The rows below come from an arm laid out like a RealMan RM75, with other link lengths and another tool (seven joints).
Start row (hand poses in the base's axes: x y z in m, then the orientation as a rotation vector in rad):
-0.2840, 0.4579, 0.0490, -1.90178, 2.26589, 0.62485
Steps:
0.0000, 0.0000, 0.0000, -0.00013, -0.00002, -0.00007
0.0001, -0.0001, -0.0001, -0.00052, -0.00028, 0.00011
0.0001, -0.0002, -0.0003, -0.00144, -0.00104, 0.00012
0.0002, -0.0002, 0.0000, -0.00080, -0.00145, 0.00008
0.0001, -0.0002, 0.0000, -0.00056, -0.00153, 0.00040
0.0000, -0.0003, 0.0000, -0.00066, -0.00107, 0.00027
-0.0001, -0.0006, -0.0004, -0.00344, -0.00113, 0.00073
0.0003, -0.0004, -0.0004, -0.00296, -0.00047, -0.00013
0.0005, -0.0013, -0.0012, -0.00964, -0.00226, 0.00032
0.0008, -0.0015, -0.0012, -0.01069, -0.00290, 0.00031
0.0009, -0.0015, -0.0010, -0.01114, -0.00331, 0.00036
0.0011, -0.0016, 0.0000, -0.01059, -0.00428, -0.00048
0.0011, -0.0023, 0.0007, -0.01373, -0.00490, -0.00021
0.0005, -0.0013, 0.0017, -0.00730, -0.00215, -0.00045
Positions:
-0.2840, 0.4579, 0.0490, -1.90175, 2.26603, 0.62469
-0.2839, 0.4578, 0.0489, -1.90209, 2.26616, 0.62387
-0.2838, 0.4576, 0.0486, -1.90276, 2.26650, 0.62129
-0.2836, 0.4574, 0.0486, -1.90305, 2.26616, 0.61891
-0.2835, 0.4572, 0.0486, -1.90362, 2.26533, 0.61672
-0.2835, 0.4569, 0.0486, -1.90412, 2.26495, 0.61492
-0.2836, 0.4563, 0.0482, -1.90644, 2.26621, 0.61028
-0.2833, 0.4559, 0.0478, -1.90755, 2.26821, 0.60674
-0.2828, 0.4546, 0.0466, -1.91199, 2.27365, 0.59447
-0.2820, 0.4531, 0.0454, -1.91677, 2.27944, 0.58037
-0.2811, 0.4516, 0.0444, -1.92171, 2.28522, 0.56531
-0.2800, 0.4500, 0.0444, -1.92515, 2.29066, 0.54962
-0.2789, 0.4477, 0.0451, -1.93015, 2.29767, 0.52995
-0.2784, 0.4464, 0.0468, -1.93244, 2.30192, 0.51992

